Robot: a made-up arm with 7 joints. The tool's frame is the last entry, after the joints. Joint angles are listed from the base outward.
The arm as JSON. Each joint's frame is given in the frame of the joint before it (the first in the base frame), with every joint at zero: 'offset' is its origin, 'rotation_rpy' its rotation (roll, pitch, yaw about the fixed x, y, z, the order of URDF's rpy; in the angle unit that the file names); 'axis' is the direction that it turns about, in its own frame. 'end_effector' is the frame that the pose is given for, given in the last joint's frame.
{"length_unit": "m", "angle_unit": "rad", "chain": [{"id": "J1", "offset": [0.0, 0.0, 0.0], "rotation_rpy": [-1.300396, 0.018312, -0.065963], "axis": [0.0, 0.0, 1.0]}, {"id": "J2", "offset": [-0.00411, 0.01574, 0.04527], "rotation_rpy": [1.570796, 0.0, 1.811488], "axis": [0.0, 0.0, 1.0]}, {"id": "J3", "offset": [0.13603, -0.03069, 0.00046], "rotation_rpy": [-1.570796, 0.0, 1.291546], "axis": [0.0, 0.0, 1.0]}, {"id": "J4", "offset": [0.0, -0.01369, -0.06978], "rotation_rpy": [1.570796, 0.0, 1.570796], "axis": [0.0, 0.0, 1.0]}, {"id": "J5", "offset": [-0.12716, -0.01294, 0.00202], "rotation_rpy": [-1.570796, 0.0, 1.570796], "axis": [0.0, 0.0, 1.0]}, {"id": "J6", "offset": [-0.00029, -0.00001, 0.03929], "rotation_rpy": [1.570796, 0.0, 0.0], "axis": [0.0, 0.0, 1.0]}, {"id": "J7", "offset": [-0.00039, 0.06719, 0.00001], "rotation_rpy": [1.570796, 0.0, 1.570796], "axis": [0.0, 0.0, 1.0]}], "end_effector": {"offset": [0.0, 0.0, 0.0], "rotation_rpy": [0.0, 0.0, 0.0]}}
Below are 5 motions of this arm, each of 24 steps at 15 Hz.
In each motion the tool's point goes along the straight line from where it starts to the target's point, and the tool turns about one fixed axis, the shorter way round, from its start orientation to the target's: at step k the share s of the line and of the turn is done. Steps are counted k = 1, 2, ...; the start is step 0. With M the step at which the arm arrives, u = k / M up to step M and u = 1 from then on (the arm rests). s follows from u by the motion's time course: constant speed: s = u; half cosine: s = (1 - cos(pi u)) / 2; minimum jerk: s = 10 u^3 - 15 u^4 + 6 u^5.
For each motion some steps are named. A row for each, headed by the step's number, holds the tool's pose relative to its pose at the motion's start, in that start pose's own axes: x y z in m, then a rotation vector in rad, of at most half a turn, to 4 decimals.
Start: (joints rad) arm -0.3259 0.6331 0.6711 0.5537 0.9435 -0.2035 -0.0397
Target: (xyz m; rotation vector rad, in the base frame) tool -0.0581 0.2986 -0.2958 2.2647 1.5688 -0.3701
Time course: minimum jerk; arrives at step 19
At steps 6, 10, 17, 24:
6: -0.0445 -0.0186 -0.0242 0.2563 0.0653 -0.1274
10: -0.1324 -0.0554 -0.0720 0.7625 0.1943 -0.3790
17: -0.2387 -0.0999 -0.1297 1.3745 0.3503 -0.6831
24: -0.2411 -0.1009 -0.1310 1.3883 0.3538 -0.6900

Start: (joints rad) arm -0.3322 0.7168 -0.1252 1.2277 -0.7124 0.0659 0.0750
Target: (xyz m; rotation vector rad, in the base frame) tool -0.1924 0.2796 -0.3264 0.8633 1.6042 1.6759
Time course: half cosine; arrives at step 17
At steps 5, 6, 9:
5: -0.0271 0.0259 -0.0521 0.0683 0.1170 0.2310
6: -0.0378 0.0361 -0.0727 0.0953 0.1632 0.3223
9: -0.0745 0.0712 -0.1432 0.1877 0.3216 0.6351

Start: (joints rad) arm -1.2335 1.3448 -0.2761 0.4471 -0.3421 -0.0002 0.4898
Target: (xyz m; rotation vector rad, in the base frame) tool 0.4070 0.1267 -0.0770 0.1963 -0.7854 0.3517
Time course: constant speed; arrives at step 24
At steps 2, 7, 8, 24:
2: -0.0132 -0.0172 -0.0029 -0.0543 0.0032 -0.0140
7: -0.0461 -0.0602 -0.0101 -0.1902 0.0113 -0.0490
8: -0.0526 -0.0688 -0.0115 -0.2173 0.0129 -0.0560
24: -0.1579 -0.2065 -0.0346 -0.6520 0.0388 -0.1680

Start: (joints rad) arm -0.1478 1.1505 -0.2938 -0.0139 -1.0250 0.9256 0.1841
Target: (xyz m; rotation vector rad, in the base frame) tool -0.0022 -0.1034 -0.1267 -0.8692 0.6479 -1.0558
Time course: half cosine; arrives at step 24
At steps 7, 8, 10, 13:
7: -0.0402 -0.0627 -0.0153 -0.0611 -0.1127 -0.2910
8: -0.0513 -0.0801 -0.0196 -0.0780 -0.1441 -0.3719
10: -0.0761 -0.1188 -0.0290 -0.1157 -0.2136 -0.5513
13: -0.1161 -0.1811 -0.0442 -0.1764 -0.3257 -0.8409

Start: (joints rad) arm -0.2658 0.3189 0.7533 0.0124 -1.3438 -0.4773 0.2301
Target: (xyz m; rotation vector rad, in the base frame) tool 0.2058 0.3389 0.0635 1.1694 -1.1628 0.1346
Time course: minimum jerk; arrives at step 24
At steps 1, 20, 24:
1: 0.0001 -0.0001 0.0000 0.0008 -0.0006 -0.0011
20: 0.0892 -0.1887 0.0484 1.1346 -0.7951 -1.5989
24: 0.0925 -0.1957 0.0501 1.1763 -0.8244 -1.6577

